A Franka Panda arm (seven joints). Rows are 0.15 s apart.
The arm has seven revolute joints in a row. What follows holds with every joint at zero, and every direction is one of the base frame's. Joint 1 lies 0.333 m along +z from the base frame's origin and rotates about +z. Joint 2 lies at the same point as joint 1 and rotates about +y. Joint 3 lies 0.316 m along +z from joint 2 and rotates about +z. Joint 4 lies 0.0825 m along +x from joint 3 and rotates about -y. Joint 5 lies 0.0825 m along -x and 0.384 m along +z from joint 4 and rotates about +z. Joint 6 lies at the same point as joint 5 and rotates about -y. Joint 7 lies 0.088 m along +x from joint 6 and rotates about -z. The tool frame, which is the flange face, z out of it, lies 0.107 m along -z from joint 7; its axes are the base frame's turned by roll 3.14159, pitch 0 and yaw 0 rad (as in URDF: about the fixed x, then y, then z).
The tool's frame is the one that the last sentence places.
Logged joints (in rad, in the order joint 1, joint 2, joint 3, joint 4, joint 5, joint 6, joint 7), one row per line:
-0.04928, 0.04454, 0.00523, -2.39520, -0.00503, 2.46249, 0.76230
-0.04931, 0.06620, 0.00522, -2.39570, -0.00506, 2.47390, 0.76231
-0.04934, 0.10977, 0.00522, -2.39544, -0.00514, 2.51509, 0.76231
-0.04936, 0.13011, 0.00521, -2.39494, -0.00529, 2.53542, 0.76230
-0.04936, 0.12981, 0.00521, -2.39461, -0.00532, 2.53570, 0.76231
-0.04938, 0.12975, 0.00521, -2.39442, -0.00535, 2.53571, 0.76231
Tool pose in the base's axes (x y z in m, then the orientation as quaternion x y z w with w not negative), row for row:
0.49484, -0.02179, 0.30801, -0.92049, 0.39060, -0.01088, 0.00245
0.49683, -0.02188, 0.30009, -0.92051, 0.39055, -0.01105, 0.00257
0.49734, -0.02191, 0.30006, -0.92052, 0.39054, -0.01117, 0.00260
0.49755, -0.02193, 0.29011, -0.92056, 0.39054, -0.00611, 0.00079
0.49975, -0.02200, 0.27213, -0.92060, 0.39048, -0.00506, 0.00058
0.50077, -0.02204, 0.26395, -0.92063, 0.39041, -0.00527, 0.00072
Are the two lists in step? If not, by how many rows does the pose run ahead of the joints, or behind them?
The pose runs 2 rows behind the joints: the pose in row i belongs to the joints in row i - 2.
